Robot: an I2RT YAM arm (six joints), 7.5 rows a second.
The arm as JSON. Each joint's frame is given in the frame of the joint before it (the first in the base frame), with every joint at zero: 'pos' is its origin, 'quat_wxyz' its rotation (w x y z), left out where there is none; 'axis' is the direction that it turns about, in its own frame. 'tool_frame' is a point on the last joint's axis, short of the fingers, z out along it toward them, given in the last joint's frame.
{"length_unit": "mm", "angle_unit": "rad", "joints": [
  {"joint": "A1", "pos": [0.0, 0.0, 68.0], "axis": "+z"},
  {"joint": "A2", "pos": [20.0, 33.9, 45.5], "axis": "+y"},
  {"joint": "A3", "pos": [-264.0, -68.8, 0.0], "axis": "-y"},
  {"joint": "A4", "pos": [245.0, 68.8, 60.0], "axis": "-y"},
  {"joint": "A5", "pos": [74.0, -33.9, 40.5], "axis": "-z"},
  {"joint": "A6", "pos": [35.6, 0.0, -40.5], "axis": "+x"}
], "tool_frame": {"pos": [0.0, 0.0, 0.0], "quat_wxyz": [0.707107, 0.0, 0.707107, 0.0]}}
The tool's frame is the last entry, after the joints.
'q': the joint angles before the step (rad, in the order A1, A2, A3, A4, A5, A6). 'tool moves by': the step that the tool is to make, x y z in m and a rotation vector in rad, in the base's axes. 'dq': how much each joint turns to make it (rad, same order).
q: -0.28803, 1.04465, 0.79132, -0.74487, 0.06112, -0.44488
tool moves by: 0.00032, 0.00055, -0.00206, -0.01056, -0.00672, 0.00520
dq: 0.00424, -0.00310, -0.01200, 0.01867, 0.00638, -0.00531
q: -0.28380, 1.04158, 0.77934, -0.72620, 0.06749, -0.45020
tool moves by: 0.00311, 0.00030, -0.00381, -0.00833, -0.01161, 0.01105
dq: 0.00594, 0.00794, -0.01471, 0.03659, 0.00114, -0.00693
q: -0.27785, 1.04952, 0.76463, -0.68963, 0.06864, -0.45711
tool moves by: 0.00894, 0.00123, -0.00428, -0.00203, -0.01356, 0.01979
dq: 0.01677, 0.03289, -0.00416, 0.05076, -0.00308, -0.00156
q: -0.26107, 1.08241, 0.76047, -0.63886, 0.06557, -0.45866
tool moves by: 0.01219, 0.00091, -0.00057, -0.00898, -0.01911, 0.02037
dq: 0.01849, 0.04391, 0.01554, 0.04937, 0.00211, -0.00383
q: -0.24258, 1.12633, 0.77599, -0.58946, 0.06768, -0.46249
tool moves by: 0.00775, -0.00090, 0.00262, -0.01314, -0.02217, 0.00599
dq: 0.00515, 0.02394, 0.01722, 0.03174, 0.00549, -0.00518
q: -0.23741, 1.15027, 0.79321, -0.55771, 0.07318, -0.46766
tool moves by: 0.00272, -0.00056, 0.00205, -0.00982, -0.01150, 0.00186
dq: 0.00117, 0.00637, 0.00806, 0.01215, 0.00497, -0.00477
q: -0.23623, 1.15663, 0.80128, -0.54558, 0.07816, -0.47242
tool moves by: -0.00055, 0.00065, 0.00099, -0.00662, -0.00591, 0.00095
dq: 0.00297, -0.00599, -0.00155, 0.00298, 0.00522, -0.00158
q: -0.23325, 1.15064, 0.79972, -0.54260, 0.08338, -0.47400
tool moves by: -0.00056, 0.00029, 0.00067, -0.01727, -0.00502, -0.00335
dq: 0.00316, -0.00602, -0.00346, 0.00674, 0.01626, -0.00484
